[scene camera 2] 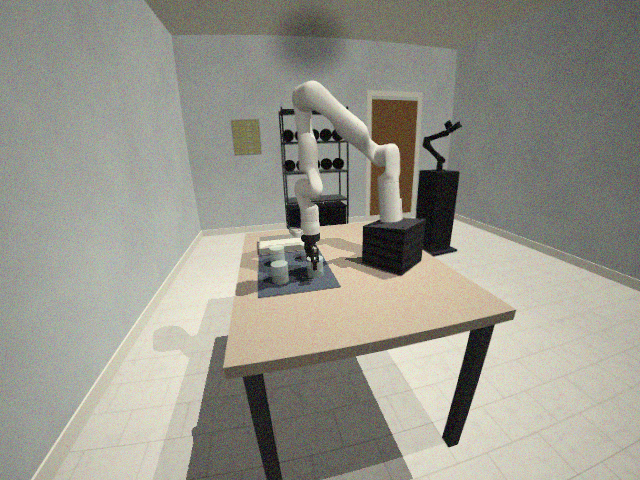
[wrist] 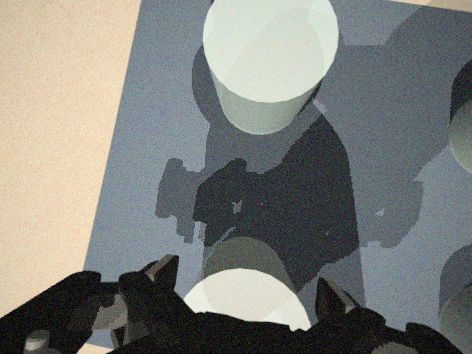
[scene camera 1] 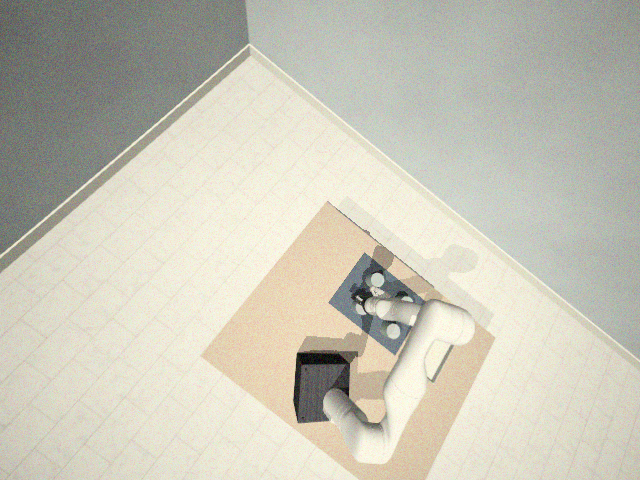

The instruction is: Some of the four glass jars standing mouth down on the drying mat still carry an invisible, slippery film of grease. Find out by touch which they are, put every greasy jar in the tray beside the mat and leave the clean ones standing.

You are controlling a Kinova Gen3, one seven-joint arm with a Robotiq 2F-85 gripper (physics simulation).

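Seen in the pictures: gripper, fingertip midpoint: [scene camera 2: 311, 265] [wrist: 245, 282] [scene camera 1: 361, 304]; arm's base at its link origin: [scene camera 2: 390, 220] [scene camera 1: 334, 401].
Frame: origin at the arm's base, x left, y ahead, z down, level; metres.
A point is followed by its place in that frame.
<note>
Four pale jars stand mouth down on the blue mat [scene camera 1: 342, 299] {x 0.112, y 0.367, z 0.181 m} [scene camera 2: 302, 292] {x 0.150, y 0.467, z 0.181 m} [wrist: 127, 165] {x 0.129, y 0.458, z 0.180 m}. My gripper [scene camera 1: 360, 298] {x 0.029, y 0.390, z 0.140 m} [scene camera 2: 314, 264] {x 0.029, y 0.390, z 0.140 m} [wrist: 245, 282] {x 0.029, y 0.390, z 0.140 m} is open, with its fingers on either side of the near jar [scene camera 1: 360, 310] {x 0.033, y 0.358, z 0.107 m} [wrist: 247, 297] {x 0.028, y 0.395, z 0.106 m} and gaps visible between that jar and the fingertips. The fingers partly hide this jar. A second jar [scene camera 1: 377, 279] {x 0.027, y 0.524, z 0.106 m} [scene camera 2: 279, 272] {x 0.058, y 0.529, z 0.129 m} [wrist: 270, 55] {x 0.025, y 0.513, z 0.106 m} stands beyond it in the wrist view. Two more jars, one [scene camera 1: 407, 299] {x -0.146, y 0.516, z 0.106 m} [wrist: 462, 135] {x -0.119, y 0.494, z 0.169 m} and another [scene camera 1: 393, 331] {x -0.149, y 0.353, z 0.107 m} [wrist: 457, 317] {x -0.118, y 0.368, z 0.168 m}, are cut off at the wrist view's right edge. Grease cannot be seen.
The cream tray [scene camera 1: 438, 359] {x -0.451, y 0.356, z 0.182 m} [scene camera 2: 268, 244] {x -0.420, y 0.500, z 0.182 m} lies beside the mat, partly hidden by the arm in scene camera 1. The black base block [scene camera 1: 315, 387] {x 0.094, y 0.011, z -0.009 m} [scene camera 2: 390, 245] {x 0.131, y 0.083, z 0.064 m} stands on the wooden table [scene camera 1: 279, 289] {x 0.396, y 0.257, z 0.184 m} [scene camera 2: 372, 310] {x 0.344, y 0.287, z 0.183 m}. The arm reaches over from it, above the table.
</note>
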